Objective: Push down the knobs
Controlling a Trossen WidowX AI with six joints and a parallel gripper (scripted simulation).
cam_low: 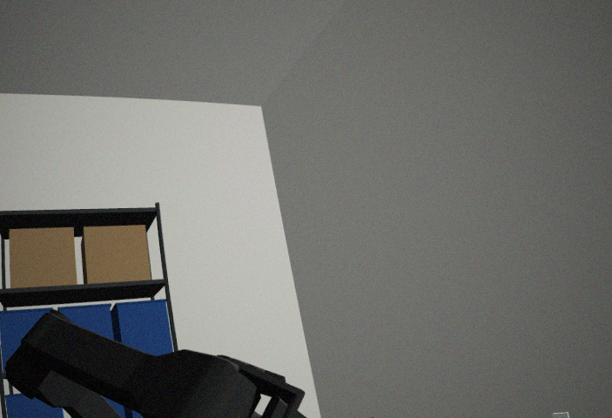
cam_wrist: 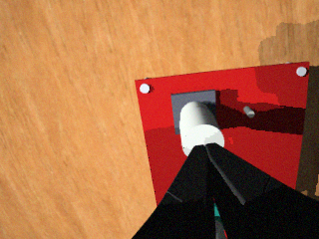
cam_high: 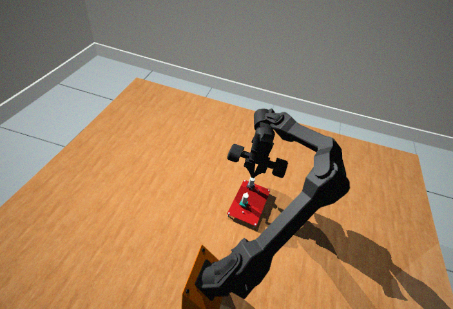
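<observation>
The knob lies 3 cm below my gripper tip. Also, from my gripper tip: teal potentiometer 8 cm behind, 3 cm below.
</observation>
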